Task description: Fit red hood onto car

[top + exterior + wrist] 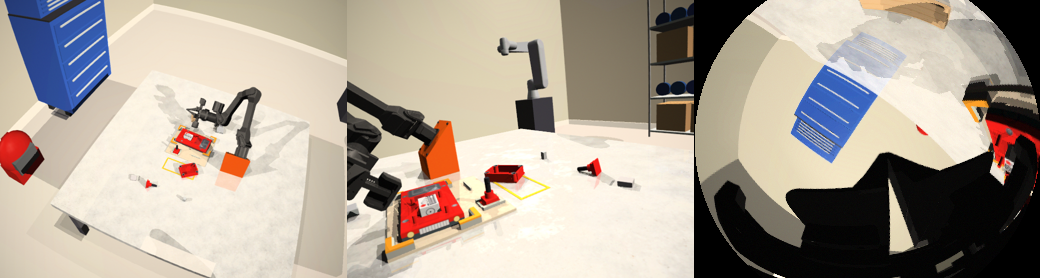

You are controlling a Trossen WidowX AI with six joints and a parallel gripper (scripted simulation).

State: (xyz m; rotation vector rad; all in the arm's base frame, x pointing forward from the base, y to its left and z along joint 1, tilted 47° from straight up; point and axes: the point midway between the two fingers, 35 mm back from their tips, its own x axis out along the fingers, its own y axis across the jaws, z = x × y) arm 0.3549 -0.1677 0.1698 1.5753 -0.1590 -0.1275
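The hood lies 360 mm to the left of my gripper tip, 130 mm behind it and 110 mm below it. Also, from my gripper tip: grey engine block: 140 mm to the left, 100 mm below, 60 mm behind.
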